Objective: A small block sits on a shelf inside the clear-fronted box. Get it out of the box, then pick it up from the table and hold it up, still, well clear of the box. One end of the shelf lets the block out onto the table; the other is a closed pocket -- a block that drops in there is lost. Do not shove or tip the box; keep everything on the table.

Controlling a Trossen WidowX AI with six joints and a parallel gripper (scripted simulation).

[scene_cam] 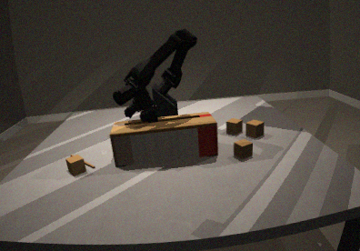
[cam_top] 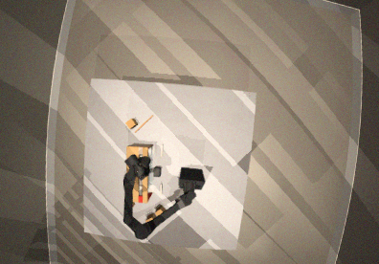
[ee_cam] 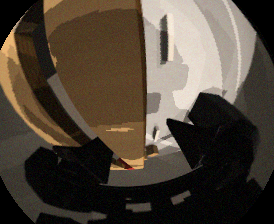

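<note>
Right now my gripper tip is 3 cm short of the box, 3 cm to the right of it and 2 cm above it.
</note>
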